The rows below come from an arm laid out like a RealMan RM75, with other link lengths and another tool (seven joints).
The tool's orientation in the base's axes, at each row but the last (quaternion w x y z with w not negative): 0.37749, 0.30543, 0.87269, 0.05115; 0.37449, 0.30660, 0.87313, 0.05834; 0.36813, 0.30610, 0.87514, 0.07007; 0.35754, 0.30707, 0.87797, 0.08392; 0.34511, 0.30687, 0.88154, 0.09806; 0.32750, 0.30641, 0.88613, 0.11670; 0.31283, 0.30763, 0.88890, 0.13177; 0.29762, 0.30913, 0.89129, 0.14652; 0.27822, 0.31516, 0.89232, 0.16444
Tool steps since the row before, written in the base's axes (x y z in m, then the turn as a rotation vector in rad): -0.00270, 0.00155, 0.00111, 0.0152, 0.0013, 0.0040; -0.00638, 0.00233, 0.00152, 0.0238, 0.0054, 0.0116; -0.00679, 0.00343, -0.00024, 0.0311, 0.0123, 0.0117; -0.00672, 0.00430, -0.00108, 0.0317, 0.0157, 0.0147; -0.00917, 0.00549, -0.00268, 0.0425, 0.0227, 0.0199; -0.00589, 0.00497, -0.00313, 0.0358, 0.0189, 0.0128; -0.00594, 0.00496, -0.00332, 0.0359, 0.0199, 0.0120; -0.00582, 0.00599, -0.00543, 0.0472, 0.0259, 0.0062; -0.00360, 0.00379, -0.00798, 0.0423, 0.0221, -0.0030
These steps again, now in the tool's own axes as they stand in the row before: 0.00162, 0.00027, -0.00287, -0.0098, 0.0098, 0.0075; 0.00380, -0.00076, -0.00578, -0.0167, 0.0199, 0.0075; 0.00584, -0.00062, -0.00485, -0.0167, 0.0290, 0.0117; 0.00693, -0.00019, -0.00409, -0.0167, 0.0331, 0.0097; 0.01007, -0.00102, -0.00436, -0.0215, 0.0458, 0.0128; 0.00819, -0.00012, -0.00144, -0.0162, 0.0368, 0.0137; 0.00835, -0.00033, -0.00102, -0.0153, 0.0372, 0.0145; 0.00989, -0.00053, 0.00108, -0.0160, 0.0445, 0.0265; 0.00794, -0.00260, 0.00460, -0.0117, 0.0350, 0.0304
